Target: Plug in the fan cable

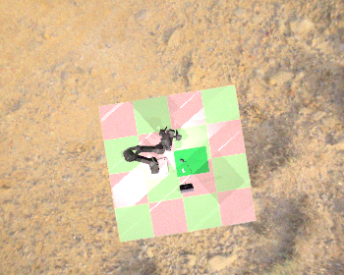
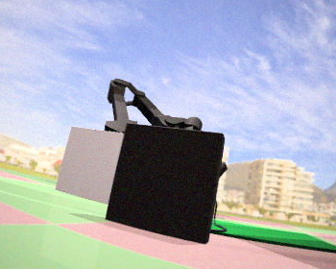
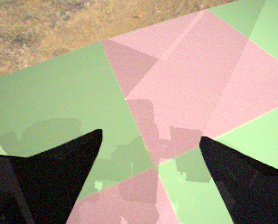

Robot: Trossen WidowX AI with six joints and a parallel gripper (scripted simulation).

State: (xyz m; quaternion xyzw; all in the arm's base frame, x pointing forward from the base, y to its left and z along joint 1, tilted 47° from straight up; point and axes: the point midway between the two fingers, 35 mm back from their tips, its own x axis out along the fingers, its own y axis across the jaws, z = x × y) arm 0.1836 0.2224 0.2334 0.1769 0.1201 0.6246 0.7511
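The fan plug lies 5 cm ahead of my gripper tip, 31 cm to the right of it and 7 cm below it. From my gripper tip the other things lie so: black box 6 cm ahead, 55 cm to the right, 3 cm below; green board 14 cm ahead, 34 cm to the right, 10 cm below.
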